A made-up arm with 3 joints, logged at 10 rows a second.
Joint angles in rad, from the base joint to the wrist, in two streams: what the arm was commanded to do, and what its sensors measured. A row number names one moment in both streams.
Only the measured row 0 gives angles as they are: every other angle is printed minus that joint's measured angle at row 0.
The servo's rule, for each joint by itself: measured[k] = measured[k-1] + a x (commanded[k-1-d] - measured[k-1]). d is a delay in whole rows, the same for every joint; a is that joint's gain. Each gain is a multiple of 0.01, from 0.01 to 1. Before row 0 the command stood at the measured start. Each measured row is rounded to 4 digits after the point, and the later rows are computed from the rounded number. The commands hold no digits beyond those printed.
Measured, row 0:
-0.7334 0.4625 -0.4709
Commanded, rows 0 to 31:
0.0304 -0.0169 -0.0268
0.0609 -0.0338 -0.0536
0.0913 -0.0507 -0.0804
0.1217 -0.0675 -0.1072
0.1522 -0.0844 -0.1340
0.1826 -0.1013 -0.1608
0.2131 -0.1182 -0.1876
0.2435 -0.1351 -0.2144
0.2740 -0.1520 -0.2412
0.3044 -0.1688 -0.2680
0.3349 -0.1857 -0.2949
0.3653 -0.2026 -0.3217
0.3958 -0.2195 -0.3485
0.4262 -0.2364 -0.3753
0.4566 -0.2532 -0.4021
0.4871 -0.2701 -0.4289
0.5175 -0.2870 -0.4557
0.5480 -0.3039 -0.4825
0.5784 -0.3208 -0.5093
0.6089 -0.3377 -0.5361
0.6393 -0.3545 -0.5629
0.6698 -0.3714 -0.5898
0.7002 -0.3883 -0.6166
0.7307 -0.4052 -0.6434
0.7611 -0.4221 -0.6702
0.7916 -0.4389 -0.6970
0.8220 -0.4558 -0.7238
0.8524 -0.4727 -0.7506
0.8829 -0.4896 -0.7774
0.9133 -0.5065 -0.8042
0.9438 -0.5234 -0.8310
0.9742 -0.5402 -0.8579
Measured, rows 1 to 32:
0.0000 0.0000 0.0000
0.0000 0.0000 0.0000
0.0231 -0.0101 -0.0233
0.0518 -0.0243 -0.0497
0.0818 -0.0401 -0.0764
0.1121 -0.0565 -0.1032
0.1426 -0.0732 -0.1300
0.1730 -0.0901 -0.1568
0.2035 -0.1070 -0.1836
0.2339 -0.1239 -0.2104
0.2644 -0.1408 -0.2372
0.2948 -0.1576 -0.2640
0.3253 -0.1745 -0.2909
0.3557 -0.1914 -0.3177
0.3862 -0.2083 -0.3445
0.4166 -0.2252 -0.3713
0.4470 -0.2420 -0.3981
0.4775 -0.2589 -0.4249
0.5079 -0.2758 -0.4517
0.5384 -0.2927 -0.4785
0.5688 -0.3096 -0.5053
0.5993 -0.3265 -0.5321
0.6297 -0.3433 -0.5589
0.6602 -0.3602 -0.5858
0.6906 -0.3771 -0.6126
0.7211 -0.3940 -0.6394
0.7515 -0.4109 -0.6662
0.7820 -0.4277 -0.6930
0.8124 -0.4446 -0.7198
0.8428 -0.4615 -0.7466
0.8733 -0.4784 -0.7734
0.9037 -0.4953 -0.8002
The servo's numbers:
d 2
a 0.76 0.60 0.87

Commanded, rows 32 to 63:
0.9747 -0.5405 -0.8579
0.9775 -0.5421 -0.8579
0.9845 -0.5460 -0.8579
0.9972 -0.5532 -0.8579
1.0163 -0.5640 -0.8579
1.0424 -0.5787 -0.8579
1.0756 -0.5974 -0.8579
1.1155 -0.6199 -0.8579
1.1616 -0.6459 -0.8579
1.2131 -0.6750 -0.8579
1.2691 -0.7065 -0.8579
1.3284 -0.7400 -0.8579
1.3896 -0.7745 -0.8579
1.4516 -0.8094 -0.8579
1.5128 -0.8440 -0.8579
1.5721 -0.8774 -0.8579
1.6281 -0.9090 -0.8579
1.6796 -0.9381 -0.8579
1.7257 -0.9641 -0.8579
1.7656 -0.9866 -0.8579
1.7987 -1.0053 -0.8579
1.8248 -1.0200 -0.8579
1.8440 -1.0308 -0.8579
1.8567 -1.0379 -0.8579
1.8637 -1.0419 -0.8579
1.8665 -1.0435 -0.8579
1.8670 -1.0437 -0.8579
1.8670 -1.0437 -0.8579
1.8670 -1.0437 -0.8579
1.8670 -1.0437 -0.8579
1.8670 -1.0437 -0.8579
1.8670 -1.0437 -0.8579
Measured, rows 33 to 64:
0.9342 -0.5122 -0.8270
0.9646 -0.5290 -0.8539
0.9723 -0.5359 -0.8574
0.9763 -0.5396 -0.8578
0.9825 -0.5434 -0.8579
0.9937 -0.5493 -0.8579
1.0109 -0.5581 -0.8579
1.0348 -0.5705 -0.8579
1.0658 -0.5866 -0.8579
1.1036 -0.6066 -0.8579
1.1477 -0.6302 -0.8579
1.1974 -0.6571 -0.8579
1.2519 -0.6867 -0.8579
1.3100 -0.7187 -0.8579
1.3705 -0.7522 -0.8579
1.4321 -0.7865 -0.8579
1.4934 -0.8210 -0.8579
1.5532 -0.8548 -0.8579
1.6101 -0.8873 -0.8579
1.6629 -0.9178 -0.8579
1.7106 -0.9456 -0.8579
1.7524 -0.9702 -0.8579
1.7876 -0.9913 -0.8579
1.8159 -1.0085 -0.8579
1.8373 -1.0219 -0.8579
1.8520 -1.0315 -0.8579
1.8609 -1.0377 -0.8579
1.8652 -1.0412 -0.8579
1.8666 -1.0427 -0.8579
1.8669 -1.0433 -0.8579
1.8670 -1.0435 -0.8579
1.8670 -1.0436 -0.8579

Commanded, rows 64 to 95:
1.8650 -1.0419 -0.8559
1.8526 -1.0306 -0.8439
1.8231 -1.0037 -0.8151
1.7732 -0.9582 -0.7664
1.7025 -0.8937 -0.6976
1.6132 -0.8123 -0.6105
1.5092 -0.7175 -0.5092
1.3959 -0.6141 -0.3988
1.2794 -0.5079 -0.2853
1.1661 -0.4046 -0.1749
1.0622 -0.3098 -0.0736
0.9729 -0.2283 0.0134
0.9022 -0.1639 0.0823
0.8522 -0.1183 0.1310
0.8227 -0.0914 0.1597
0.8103 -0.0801 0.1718
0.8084 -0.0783 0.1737
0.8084 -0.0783 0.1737
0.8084 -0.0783 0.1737
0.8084 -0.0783 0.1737
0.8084 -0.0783 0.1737
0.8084 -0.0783 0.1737
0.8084 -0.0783 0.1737
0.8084 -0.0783 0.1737
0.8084 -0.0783 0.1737
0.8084 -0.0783 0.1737
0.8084 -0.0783 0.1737
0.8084 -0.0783 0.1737
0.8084 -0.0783 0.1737
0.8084 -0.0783 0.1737
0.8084 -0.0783 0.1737
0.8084 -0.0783 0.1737
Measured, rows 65 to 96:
1.8670 -1.0437 -0.8579
1.8670 -1.0437 -0.8579
1.8655 -1.0426 -0.8562
1.8557 -1.0354 -0.8455
1.8309 -1.0164 -0.8191
1.7870 -0.9815 -0.7733
1.7228 -0.9288 -0.7074
1.6395 -0.8589 -0.6231
1.5405 -0.7741 -0.5240
1.4306 -0.6781 -0.4151
1.3157 -0.5760 -0.3022
1.2020 -0.4732 -0.1914
1.0958 -0.3752 -0.0889
1.0024 -0.2871 0.0001
0.9262 -0.2132 0.0716
0.8700 -0.1563 0.1233
0.8341 -0.1174 0.1550
0.8160 -0.0950 0.1696
0.8102 -0.0850 0.1732
0.8088 -0.0810 0.1736
0.8085 -0.0794 0.1737
0.8084 -0.0787 0.1737
0.8084 -0.0785 0.1737
0.8084 -0.0784 0.1737
0.8084 -0.0783 0.1737
0.8084 -0.0783 0.1737
0.8084 -0.0783 0.1737
0.8084 -0.0783 0.1737
0.8084 -0.0783 0.1737
0.8084 -0.0783 0.1737
0.8084 -0.0783 0.1737
0.8084 -0.0783 0.1737

